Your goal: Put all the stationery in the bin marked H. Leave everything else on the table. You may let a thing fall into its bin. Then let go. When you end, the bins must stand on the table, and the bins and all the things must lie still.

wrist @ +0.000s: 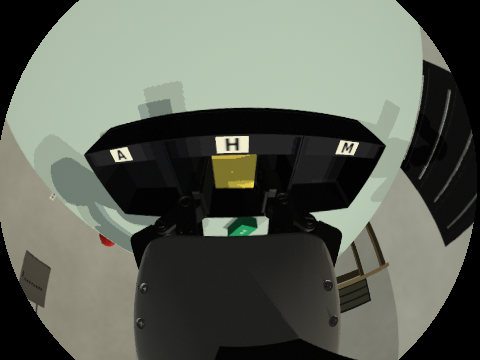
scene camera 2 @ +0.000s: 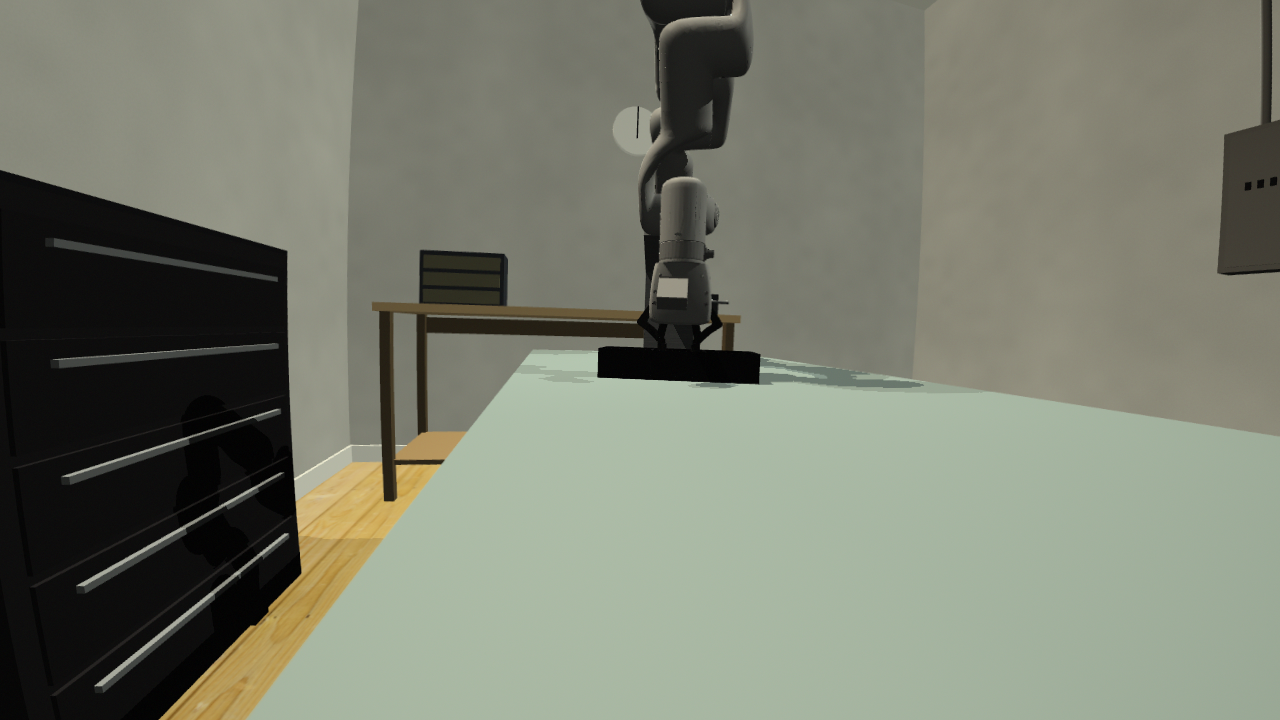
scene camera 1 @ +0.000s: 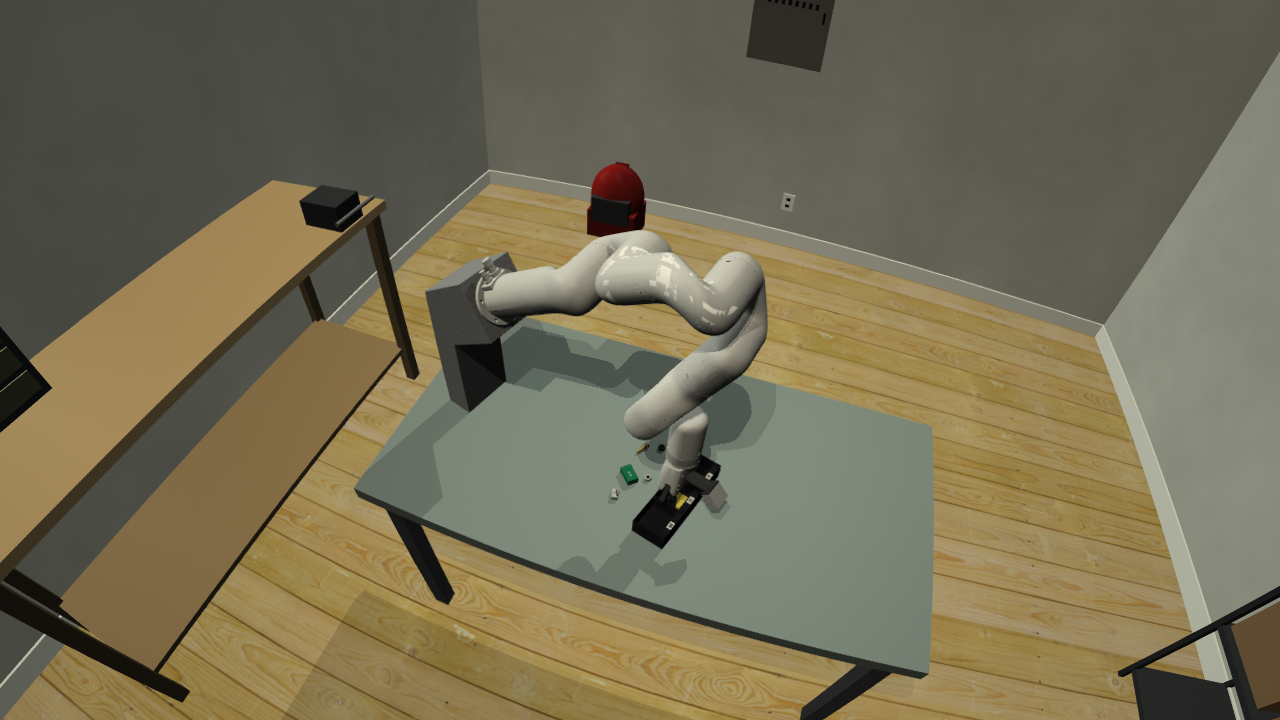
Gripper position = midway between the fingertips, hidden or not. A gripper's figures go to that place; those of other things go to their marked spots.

Scene:
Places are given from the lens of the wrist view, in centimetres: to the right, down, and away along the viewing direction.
my gripper [wrist: 234, 168]: 0, -1, 14
yellow block [wrist: 230, 171]: -1, -1, 14

